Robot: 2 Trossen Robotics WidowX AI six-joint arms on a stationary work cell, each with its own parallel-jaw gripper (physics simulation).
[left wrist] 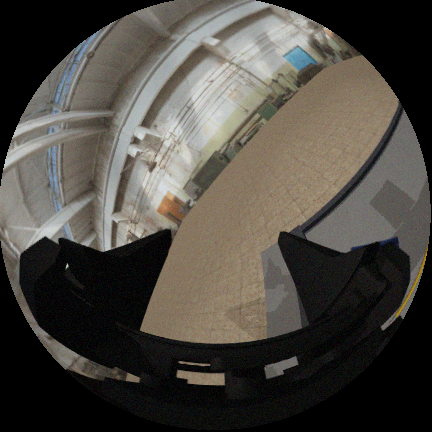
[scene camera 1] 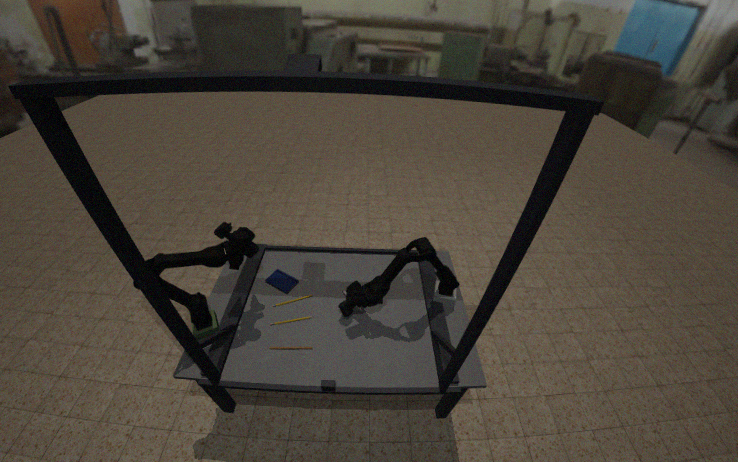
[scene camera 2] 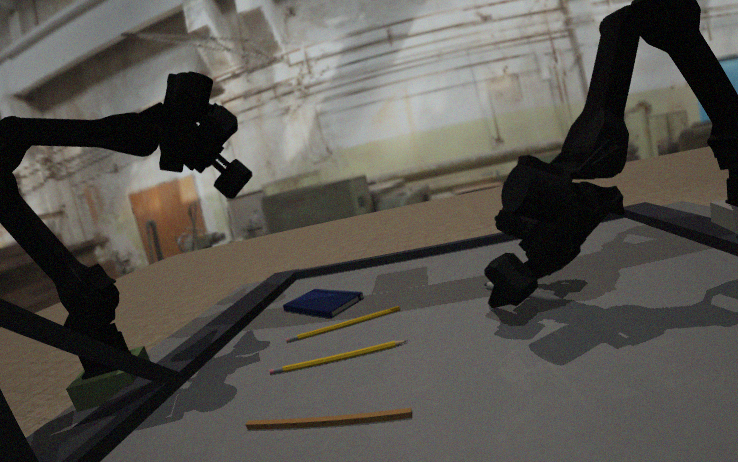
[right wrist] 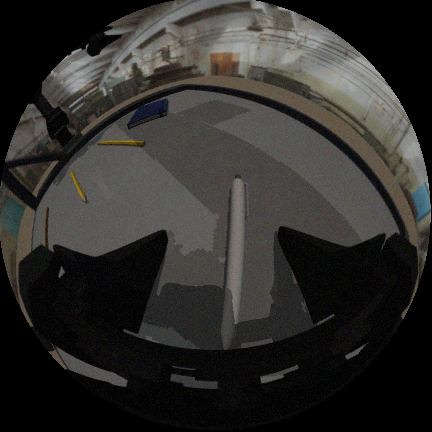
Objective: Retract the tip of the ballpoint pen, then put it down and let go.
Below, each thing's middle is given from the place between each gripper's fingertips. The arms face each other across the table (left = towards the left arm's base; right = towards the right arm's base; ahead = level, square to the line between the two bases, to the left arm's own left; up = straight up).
The blue notebook [scene camera 2: 324, 303] is 32 cm below my left hand, 14 cm to the right of it and 4 cm behind it. Round my left hand: orange pencil [scene camera 2: 405, 413] 40 cm behind, 32 cm below, 18 cm to the right; then white ballpoint pen [right wrist: 238, 200] 47 cm to the right, 32 cm below, 20 cm behind; then green mount [scene camera 2: 85, 394] 30 cm below, 26 cm behind, 18 cm to the left.
Right now my right hand is 2 cm to the left of the white ballpoint pen and 1 cm past it. Also, from my right hand: blue notebook (31 cm to the left, 16 cm ahead); orange pencil (27 cm to the left, 21 cm behind); green mount (63 cm to the left, 6 cm behind, 2 cm above).
